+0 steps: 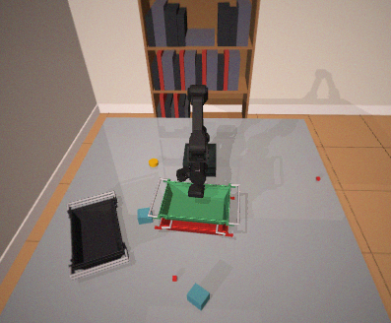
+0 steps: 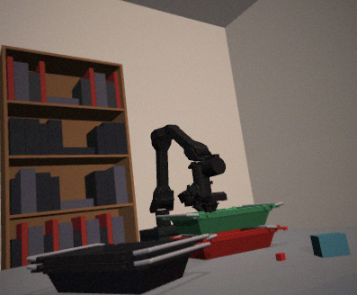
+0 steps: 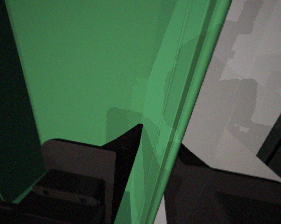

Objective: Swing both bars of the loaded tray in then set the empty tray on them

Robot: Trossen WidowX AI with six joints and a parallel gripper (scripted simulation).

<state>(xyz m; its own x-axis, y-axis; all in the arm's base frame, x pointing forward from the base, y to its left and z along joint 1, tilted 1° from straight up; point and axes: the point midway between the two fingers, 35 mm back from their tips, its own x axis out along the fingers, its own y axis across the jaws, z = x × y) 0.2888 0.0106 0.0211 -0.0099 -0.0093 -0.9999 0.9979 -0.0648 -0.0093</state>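
Right now the green tray is 8 cm ahead of my gripper tip, 3 cm above it and 1 cm to the right of it. Also, from my gripper tip: yellow disc (27 cm behind, 26 cm to the right, 7 cm below).
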